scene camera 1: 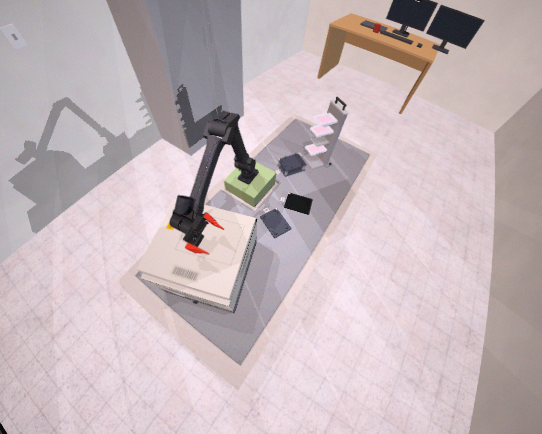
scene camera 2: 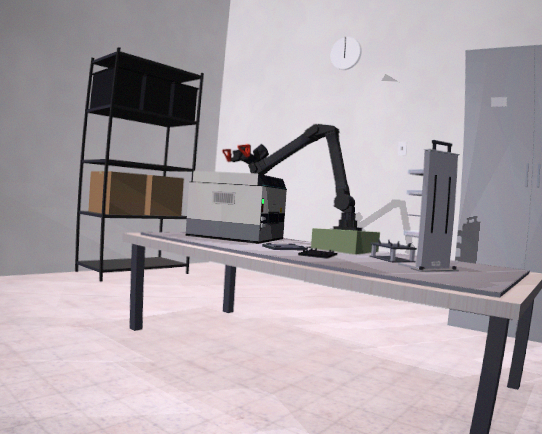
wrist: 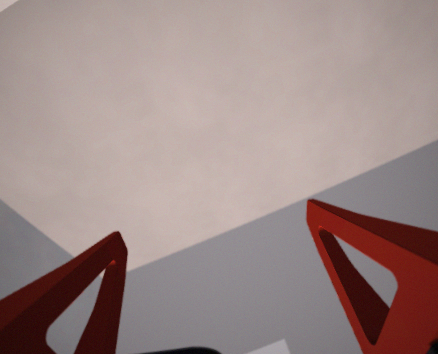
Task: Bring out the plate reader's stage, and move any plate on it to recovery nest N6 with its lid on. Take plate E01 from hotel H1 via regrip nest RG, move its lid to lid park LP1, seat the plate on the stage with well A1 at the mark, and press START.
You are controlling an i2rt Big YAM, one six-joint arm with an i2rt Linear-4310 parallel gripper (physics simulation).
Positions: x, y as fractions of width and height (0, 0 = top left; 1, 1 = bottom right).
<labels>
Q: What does the gripper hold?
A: Nothing.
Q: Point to a flat pad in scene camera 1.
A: At 0.51, 0.51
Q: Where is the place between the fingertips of the gripper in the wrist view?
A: At 0.49, 0.64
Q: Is the gripper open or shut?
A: Open.
</labels>
